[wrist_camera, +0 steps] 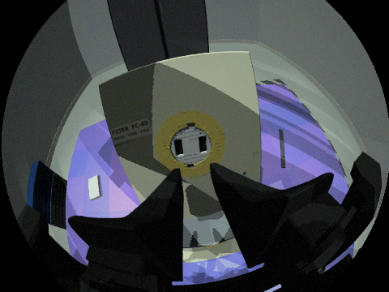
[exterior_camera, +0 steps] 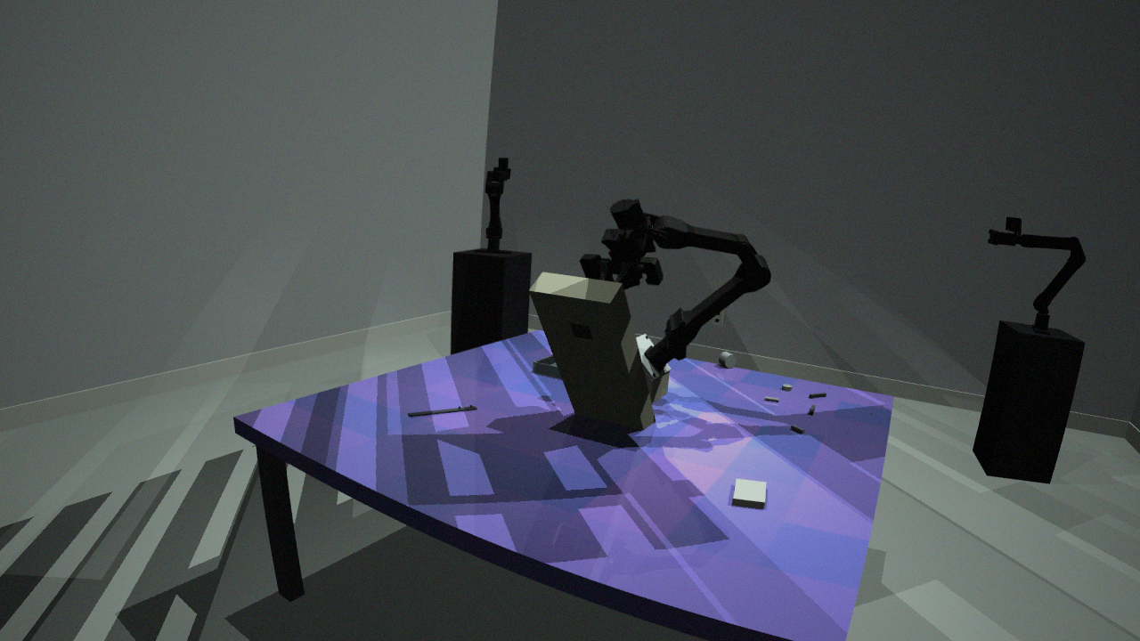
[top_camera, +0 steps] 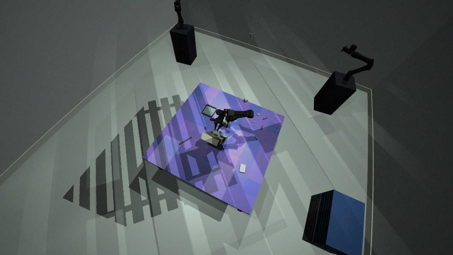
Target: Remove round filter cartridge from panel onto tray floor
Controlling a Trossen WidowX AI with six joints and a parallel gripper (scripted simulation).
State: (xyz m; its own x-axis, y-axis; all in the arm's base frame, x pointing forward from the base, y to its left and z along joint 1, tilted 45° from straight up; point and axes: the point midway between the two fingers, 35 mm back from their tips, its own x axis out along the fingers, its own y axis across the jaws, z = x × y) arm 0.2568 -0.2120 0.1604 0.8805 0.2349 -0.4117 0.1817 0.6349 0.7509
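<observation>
Now: the grey round filter cartridge 6 cm ahead of my gripper tip, 1 cm to the right of it and 5 cm below it. Round my gripper tip: small can (74 cm behind, 18 cm to the left, 29 cm below); beige block (19 cm ahead, 38 cm to the left, 30 cm below); tan service panel (1 cm ahead, 12 cm below).
</observation>
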